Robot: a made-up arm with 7 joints.
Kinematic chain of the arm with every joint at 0, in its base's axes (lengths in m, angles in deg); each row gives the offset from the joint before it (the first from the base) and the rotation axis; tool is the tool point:
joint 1: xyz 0.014 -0.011 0.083 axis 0 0.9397 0.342
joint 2: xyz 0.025 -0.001 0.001 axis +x
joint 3: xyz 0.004 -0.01 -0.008 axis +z
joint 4: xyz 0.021 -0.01 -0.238 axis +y
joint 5: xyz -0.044 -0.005 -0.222 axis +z
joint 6: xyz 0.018 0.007 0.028 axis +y
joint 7: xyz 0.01 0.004 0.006 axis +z
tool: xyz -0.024 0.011 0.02
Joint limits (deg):
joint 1: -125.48..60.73
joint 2: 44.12..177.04
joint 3: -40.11..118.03
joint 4: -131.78..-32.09
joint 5: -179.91..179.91
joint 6: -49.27..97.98
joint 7: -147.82..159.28
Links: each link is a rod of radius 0.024 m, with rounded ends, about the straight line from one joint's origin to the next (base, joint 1, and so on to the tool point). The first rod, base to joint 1, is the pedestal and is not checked.
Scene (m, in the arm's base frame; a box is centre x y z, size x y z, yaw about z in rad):
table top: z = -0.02
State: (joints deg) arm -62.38 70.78 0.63 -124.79 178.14 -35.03 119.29
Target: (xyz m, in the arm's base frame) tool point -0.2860 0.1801 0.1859
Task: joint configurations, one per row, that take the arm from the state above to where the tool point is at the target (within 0.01 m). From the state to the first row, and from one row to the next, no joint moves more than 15 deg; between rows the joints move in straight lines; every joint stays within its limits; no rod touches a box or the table.
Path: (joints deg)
1: -73.72 84.55 8.29 -117.87 178.32 -33.08 120.03
2: -85.06 98.32 15.96 -110.94 178.50 -31.14 120.77
3: -96.40 112.08 23.62 -104.02 178.68 -29.19 121.51
4: -107.74 125.85 31.28 -97.10 178.85 -27.25 122.25
5: -119.08 139.62 38.95 -90.17 179.03 -25.30 122.99

